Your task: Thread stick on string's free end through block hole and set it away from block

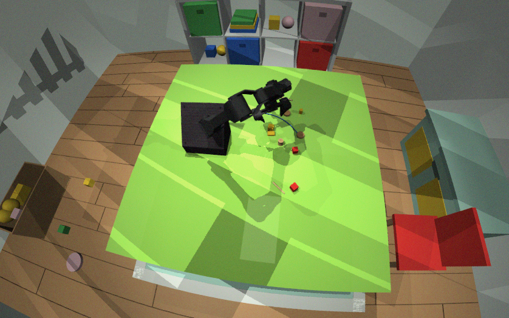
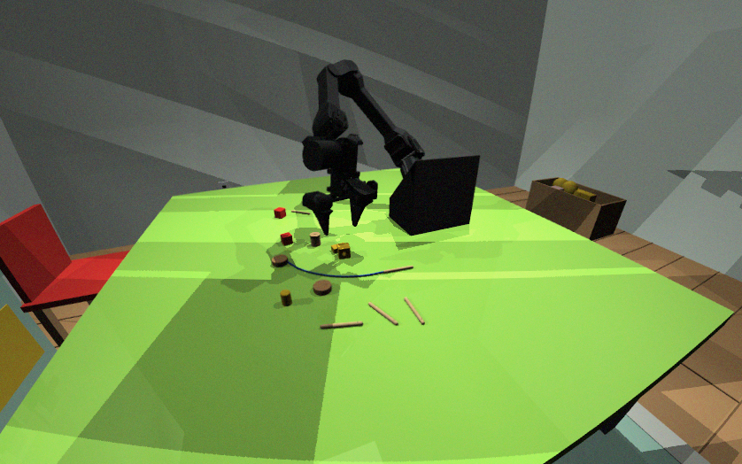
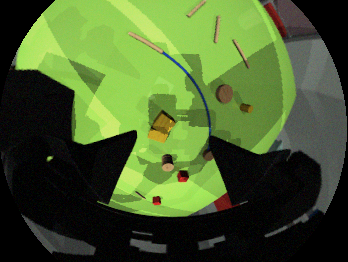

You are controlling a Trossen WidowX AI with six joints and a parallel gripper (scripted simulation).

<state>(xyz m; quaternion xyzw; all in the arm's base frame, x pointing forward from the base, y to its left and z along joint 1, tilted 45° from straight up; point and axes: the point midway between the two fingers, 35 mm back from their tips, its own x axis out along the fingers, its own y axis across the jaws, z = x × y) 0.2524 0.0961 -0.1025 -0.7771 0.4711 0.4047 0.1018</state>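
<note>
The brown cylinder lies 9 cm to the right of my gripper tip, 6 cm below it and 6 cm ahead of it. From my gripper tip the other things lie so: yellow cylinder (14 cm to the left, 14 cm ahead, 6 cm below); round wooden button (16 cm ahead, 7 cm below, 2 cm to the right); thin wooden stick (10 cm behind, 9 cm to the left, 8 cm below).
</note>
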